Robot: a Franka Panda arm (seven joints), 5 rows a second.
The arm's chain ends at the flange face. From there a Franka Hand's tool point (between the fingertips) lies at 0.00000 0.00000 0.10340 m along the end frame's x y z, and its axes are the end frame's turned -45 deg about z.
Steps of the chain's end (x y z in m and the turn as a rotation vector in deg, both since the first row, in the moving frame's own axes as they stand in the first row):
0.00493 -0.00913 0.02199 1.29 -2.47 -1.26
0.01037 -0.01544 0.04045 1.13 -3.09 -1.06
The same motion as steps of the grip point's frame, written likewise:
0.00838 -0.00775 0.02187 2.66 -0.83 -1.26
0.01570 -0.00894 0.04028 2.98 -1.39 -1.06

